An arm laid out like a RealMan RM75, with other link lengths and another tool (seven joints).
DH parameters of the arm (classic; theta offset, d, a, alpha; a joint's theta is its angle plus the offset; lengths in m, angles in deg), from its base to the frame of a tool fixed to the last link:
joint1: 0 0.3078 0 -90
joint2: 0 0 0 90
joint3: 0 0.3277 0 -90
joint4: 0 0 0 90
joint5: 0 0.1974 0 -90
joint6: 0 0 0 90
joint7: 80 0.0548 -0.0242 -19.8
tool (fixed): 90 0.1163 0 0
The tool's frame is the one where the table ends.
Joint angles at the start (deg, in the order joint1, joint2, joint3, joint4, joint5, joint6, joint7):
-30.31, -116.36, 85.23, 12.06, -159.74, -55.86, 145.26
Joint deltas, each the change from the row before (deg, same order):
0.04, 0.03, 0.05, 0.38, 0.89, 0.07, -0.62
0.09, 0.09, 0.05, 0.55, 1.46, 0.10, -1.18
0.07, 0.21, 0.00, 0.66, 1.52, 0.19, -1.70
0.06, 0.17, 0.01, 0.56, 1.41, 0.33, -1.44
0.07, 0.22, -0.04, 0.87, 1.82, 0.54, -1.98
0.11, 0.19, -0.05, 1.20, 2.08, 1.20, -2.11
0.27, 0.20, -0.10, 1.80, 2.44, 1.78, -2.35
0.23, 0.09, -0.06, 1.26, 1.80, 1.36, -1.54
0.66, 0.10, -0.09, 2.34, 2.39, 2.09, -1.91
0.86, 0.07, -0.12, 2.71, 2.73, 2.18, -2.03
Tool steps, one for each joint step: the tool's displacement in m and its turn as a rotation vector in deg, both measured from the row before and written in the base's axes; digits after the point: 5 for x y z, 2 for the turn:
0.00156, -0.00006, -0.00116, -0.61, 0.02, -0.40
0.00185, -0.00047, -0.00162, -1.02, -0.07, -0.49
0.00173, 0.00006, -0.00060, -1.06, -0.36, -0.31
0.00093, -0.00019, -0.00082, -1.00, -0.13, -0.14
0.00148, 0.00023, -0.00068, -1.22, -0.22, -0.10
0.00078, 0.00053, -0.00081, -1.28, 0.12, 0.22
0.00045, 0.00099, 0.00004, -1.19, 0.42, 0.40
-0.00027, 0.00026, -0.00024, -0.81, 0.52, 0.36
-0.00073, 0.00021, 0.00126, -0.62, 0.91, 0.46
-0.00084, -0.00026, 0.00189, -0.50, 1.10, 0.40

